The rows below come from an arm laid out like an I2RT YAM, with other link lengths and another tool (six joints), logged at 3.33 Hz.
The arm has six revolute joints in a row. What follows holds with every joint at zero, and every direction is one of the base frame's.
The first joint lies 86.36 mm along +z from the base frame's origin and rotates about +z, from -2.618 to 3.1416 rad.
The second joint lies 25.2 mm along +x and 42.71 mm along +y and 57.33 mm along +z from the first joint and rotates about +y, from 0 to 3.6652 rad.
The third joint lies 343.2 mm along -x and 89.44 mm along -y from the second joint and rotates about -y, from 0 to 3.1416 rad.
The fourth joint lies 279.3 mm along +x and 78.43 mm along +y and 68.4 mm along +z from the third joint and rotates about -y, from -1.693 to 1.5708 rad.
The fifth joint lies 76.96 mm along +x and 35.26 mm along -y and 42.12 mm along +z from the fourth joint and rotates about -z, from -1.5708 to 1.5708 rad.
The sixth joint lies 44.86 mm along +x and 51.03 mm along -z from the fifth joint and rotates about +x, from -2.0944 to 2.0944 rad.
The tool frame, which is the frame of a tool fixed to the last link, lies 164 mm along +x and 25 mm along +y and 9 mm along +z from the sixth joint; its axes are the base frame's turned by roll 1.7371, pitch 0.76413 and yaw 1.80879 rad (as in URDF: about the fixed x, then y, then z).
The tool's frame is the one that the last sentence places.
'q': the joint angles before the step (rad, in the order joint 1, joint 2, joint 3, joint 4, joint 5, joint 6). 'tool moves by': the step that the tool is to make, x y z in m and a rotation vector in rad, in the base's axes. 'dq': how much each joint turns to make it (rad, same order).
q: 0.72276, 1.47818, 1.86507, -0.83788, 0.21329, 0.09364
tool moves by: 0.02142, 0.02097, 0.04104, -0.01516, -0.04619, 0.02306
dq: 0.00111, 0.15577, 0.30296, -0.11241, -0.00230, -0.04836
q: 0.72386, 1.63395, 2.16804, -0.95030, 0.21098, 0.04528
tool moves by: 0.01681, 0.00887, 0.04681, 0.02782, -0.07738, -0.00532
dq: -0.00415, 0.13850, 0.30710, -0.08601, 0.01217, -0.02837
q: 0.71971, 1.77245, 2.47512, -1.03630, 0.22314, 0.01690
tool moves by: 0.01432, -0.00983, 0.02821, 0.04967, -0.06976, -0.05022
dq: -0.01864, 0.02420, 0.06347, 0.04563, 0.03250, 0.00161
